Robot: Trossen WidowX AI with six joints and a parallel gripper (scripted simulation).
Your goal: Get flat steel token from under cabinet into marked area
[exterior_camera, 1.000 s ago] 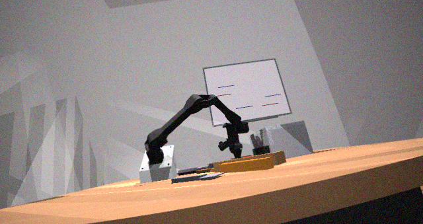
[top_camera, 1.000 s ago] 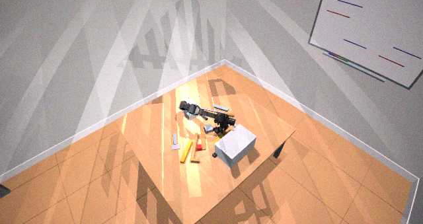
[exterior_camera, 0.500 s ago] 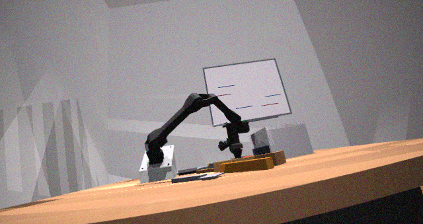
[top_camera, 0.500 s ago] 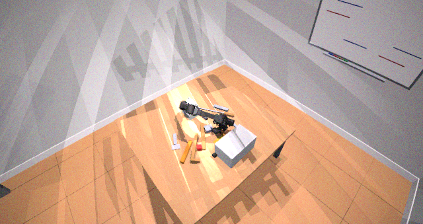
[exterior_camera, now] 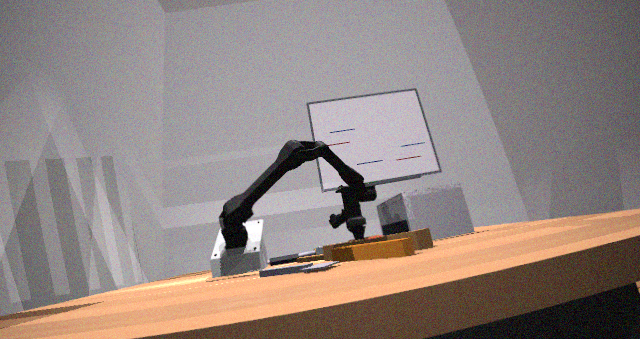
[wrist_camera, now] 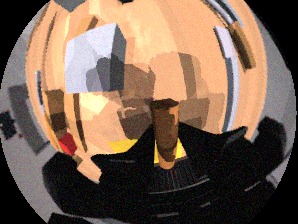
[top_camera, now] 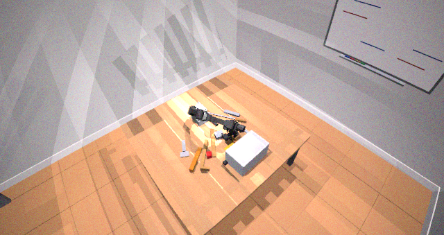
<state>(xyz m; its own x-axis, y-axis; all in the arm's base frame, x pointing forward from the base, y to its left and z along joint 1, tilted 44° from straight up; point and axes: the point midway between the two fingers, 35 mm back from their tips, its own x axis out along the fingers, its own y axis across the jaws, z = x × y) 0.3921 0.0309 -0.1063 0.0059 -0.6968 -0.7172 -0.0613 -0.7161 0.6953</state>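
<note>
Now: the grey block 10 cm behind my gripper tip, 7 cm to the right of it and 1 cm above it. From my gripper tip the other things lie so: thin wooden stick: 8 cm behind, 15 cm to the right; then red block: 1 cm ahead, 26 cm to the right, 1 cm above; then grey bar: 25 cm behind, 20 cm to the left.
</note>
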